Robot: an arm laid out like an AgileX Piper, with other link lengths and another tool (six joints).
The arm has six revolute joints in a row. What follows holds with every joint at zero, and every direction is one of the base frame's. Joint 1 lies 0.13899 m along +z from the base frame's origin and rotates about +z. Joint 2 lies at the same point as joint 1 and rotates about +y. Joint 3 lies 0.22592 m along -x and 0.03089 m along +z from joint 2 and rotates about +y. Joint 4 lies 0.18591 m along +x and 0.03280 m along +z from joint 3 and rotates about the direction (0.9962, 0, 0.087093). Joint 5 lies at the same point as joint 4 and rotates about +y. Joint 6 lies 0.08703 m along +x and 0.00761 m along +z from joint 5 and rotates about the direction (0.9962, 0, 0.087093). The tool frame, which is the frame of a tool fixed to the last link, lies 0.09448 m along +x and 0.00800 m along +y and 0.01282 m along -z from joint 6; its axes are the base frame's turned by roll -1.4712, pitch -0.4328 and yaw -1.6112 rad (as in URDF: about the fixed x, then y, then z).
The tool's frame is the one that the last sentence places.
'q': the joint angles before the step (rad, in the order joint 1, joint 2, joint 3, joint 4, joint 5, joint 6). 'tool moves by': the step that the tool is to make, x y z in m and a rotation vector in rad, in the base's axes. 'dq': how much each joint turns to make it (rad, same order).
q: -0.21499, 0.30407, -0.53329, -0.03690, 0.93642, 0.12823
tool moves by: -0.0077, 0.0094, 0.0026, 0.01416, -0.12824, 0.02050
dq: 0.00019, -0.16469, 0.04635, 0.04850, -0.00400, -0.00465
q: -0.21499, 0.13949, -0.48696, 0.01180, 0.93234, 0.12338
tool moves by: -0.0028, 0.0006, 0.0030, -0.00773, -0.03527, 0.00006
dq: 0.00028, -0.04184, -0.00017, -0.00031, 0.00590, 0.00031
